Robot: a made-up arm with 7 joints.
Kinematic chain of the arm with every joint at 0, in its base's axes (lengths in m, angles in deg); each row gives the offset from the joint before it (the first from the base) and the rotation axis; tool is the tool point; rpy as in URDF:
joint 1: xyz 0 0 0.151 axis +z
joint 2: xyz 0 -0.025 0.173 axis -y
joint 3: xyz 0 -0.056 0.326 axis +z
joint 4: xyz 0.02 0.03 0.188 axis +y
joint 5: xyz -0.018 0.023 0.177 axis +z
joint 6: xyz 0 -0.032 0.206 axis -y
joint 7: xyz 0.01 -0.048 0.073 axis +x
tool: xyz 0 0 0 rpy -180 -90 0
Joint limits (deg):
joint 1: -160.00..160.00
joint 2: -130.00..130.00
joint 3: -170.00..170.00
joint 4: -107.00..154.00
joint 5: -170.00..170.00
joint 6: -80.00..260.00
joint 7: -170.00..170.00
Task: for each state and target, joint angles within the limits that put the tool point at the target. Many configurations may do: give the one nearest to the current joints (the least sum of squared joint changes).
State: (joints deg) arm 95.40 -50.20 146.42 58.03 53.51 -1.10 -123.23
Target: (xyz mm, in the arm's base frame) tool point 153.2 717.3 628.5
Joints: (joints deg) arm 64.55 -95.38 144.03 61.90 52.65 -1.84 -123.23
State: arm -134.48 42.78 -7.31 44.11 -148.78 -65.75 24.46
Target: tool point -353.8 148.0 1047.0
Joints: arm -151.71 10.21 -41.10 85.16 -143.74 -60.81 24.46
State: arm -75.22 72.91 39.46 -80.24 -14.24 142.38 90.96
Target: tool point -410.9 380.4 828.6
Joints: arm -76.15 28.92 49.53 -49.87 -5.99 145.50 90.96
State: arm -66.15 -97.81 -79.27 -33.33 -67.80 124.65 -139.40
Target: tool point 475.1 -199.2 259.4
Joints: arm -53.97 -97.44 -78.63 -82.02 -63.91 127.24 -139.40
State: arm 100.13 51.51 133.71 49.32 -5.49 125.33 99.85
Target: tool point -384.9 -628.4 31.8
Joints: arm 68.89 96.60 138.17 63.68 -4.65 120.74 99.85
